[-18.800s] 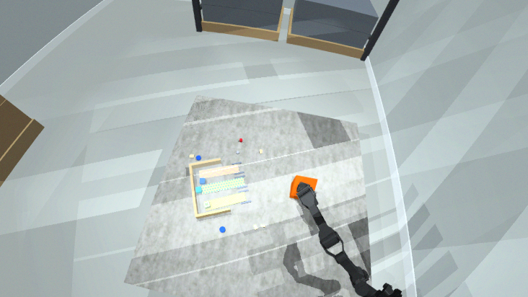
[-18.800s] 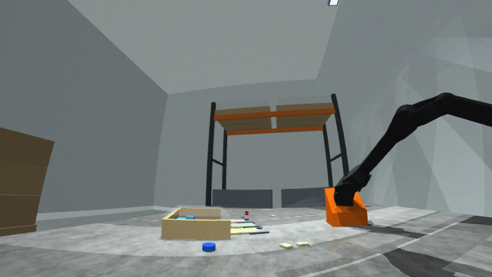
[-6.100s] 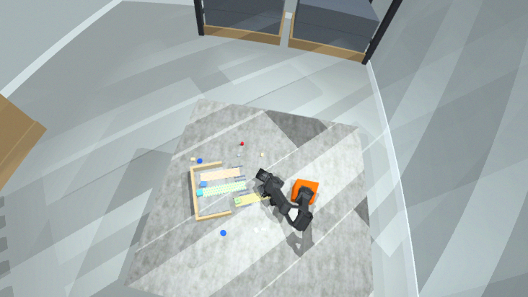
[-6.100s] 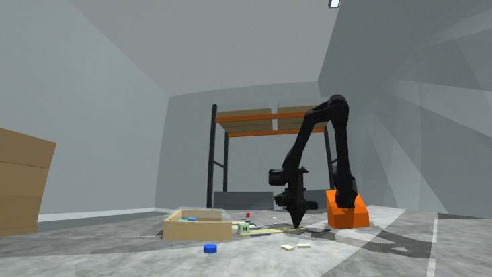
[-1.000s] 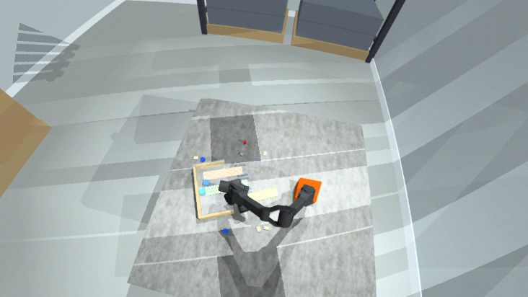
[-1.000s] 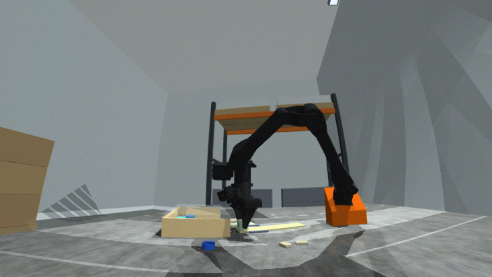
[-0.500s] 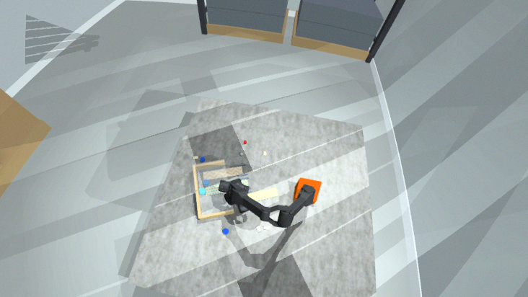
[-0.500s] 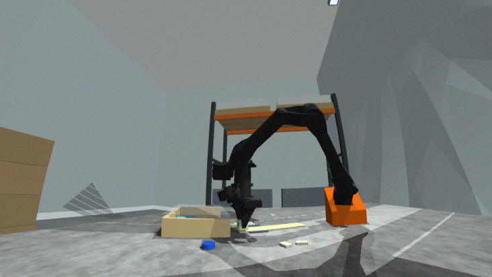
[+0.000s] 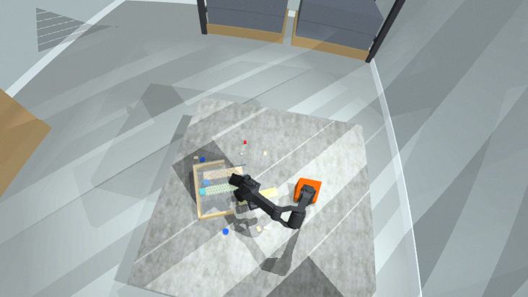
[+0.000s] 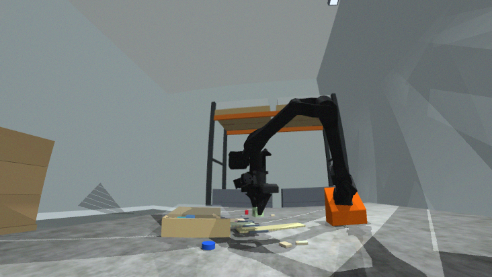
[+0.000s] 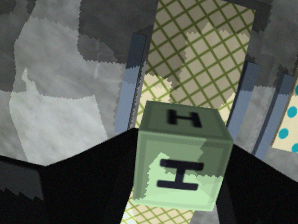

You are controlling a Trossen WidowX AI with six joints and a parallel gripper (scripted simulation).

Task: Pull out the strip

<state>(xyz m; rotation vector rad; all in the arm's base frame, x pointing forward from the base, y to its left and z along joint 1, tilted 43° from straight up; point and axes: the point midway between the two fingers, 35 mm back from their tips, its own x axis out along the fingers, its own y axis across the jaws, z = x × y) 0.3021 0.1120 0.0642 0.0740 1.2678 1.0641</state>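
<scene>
The yellow-green cross-hatched strip lies 4 cm behind my gripper tip, 3 cm to the right of it and 5 cm below it. Also, from my gripper tip: labelled cube (1 cm above); red peg (15 cm ahead, 36 cm to the right, 4 cm below).
</scene>
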